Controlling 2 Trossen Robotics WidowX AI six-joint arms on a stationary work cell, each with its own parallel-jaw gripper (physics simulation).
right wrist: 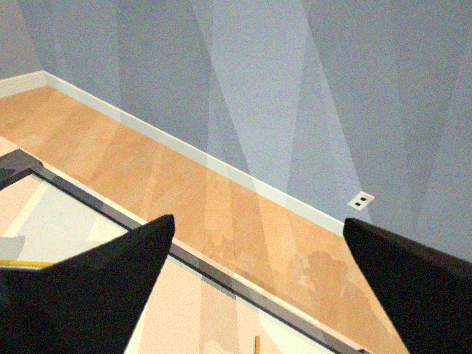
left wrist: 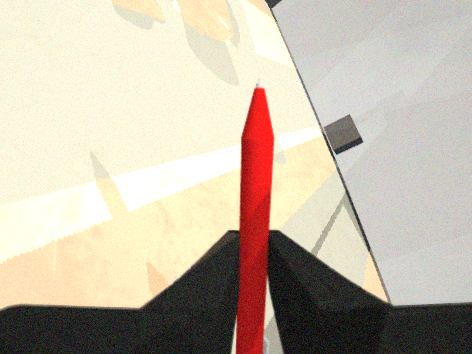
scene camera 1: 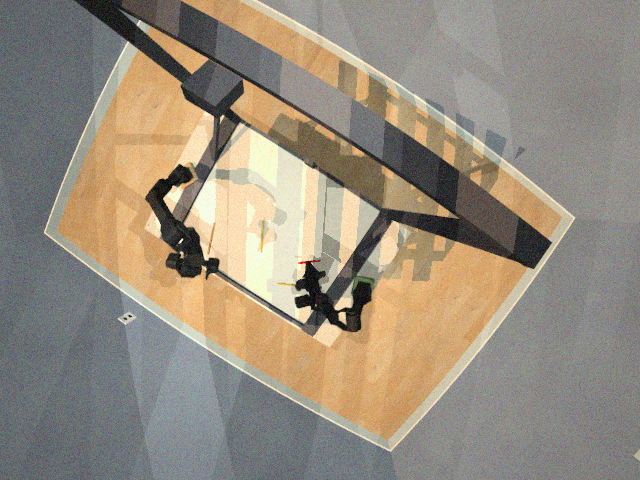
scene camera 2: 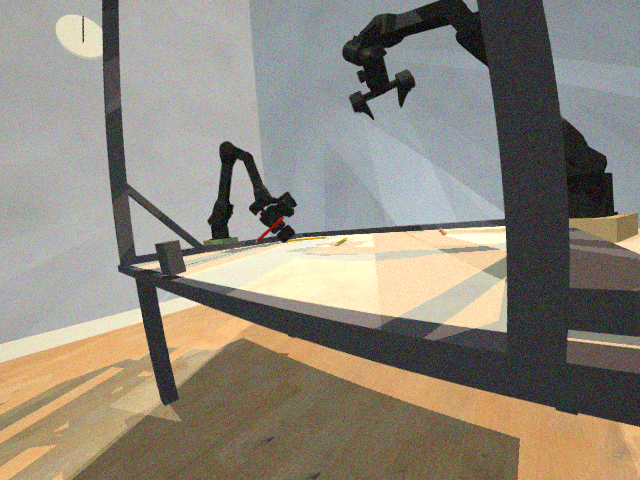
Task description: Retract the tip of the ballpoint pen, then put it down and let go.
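Note:
A red ballpoint pen is held across the fingers of my left gripper, which is shut on the pen's barrel. In the left wrist view the pen's tapered end points away from the gripper, and a thin grey point sticks out of it. In scene camera 2 the pen slants above the table, its upper end by the fingers. The rear end of the pen is hidden by the fingers and the picture edge in the left wrist view. My right gripper is open and empty, high above the table edge.
A yellow stick lies beside the left gripper. Another yellow stick and an orange stick lie on the table. A dark post and a dark frame edge bound the table.

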